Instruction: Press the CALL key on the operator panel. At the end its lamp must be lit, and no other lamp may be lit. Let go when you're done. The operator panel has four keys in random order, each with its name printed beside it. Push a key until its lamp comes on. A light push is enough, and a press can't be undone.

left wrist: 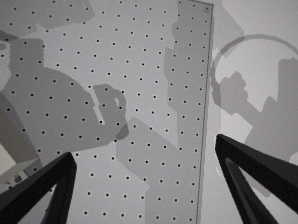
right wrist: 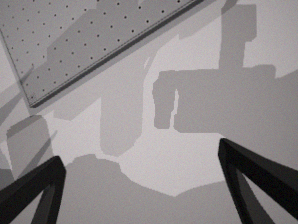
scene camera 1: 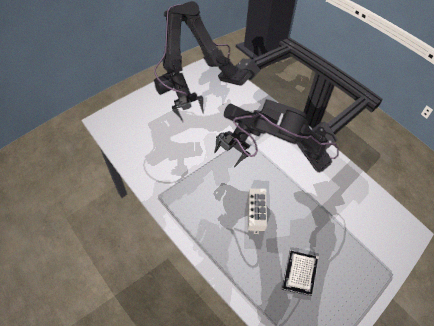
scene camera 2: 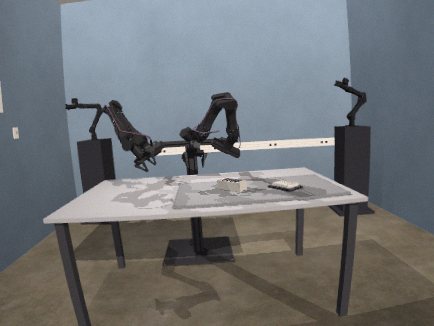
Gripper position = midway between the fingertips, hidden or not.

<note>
I see my left gripper (left wrist: 144, 150) and my right gripper (right wrist: 140, 154).
</note>
